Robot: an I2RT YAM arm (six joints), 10 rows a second.
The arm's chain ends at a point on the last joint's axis. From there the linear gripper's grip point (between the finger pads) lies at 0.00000 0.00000 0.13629 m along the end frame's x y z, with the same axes.
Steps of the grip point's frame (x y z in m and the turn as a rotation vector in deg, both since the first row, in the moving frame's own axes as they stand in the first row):
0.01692, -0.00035, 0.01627, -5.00, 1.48, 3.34
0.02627, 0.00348, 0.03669, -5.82, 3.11, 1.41
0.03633, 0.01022, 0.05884, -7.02, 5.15, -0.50
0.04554, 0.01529, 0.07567, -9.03, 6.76, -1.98
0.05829, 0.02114, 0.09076, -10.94, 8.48, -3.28
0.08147, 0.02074, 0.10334, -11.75, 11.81, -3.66
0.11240, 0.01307, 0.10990, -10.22, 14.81, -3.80
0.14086, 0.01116, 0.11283, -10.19, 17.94, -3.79
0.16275, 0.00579, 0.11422, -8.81, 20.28, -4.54
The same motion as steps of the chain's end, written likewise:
0.01375, -0.01232, 0.01683, -5.00, 1.48, 3.34
0.01906, -0.01042, 0.03759, -5.82, 3.11, 1.41
0.02405, -0.00636, 0.06041, -7.02, 5.15, -0.50
0.02920, -0.00577, 0.07830, -9.03, 6.76, -1.98
0.03758, -0.00404, 0.09472, -10.94, 8.48, -3.28
0.05290, -0.00591, 0.10906, -11.75, 11.81, -3.66
0.07697, -0.00967, 0.11656, -10.22, 14.81, -3.80
0.09834, -0.01115, 0.12157, -10.19, 17.94, -3.79
0.11493, -0.01274, 0.12424, -8.81, 20.28, -4.54

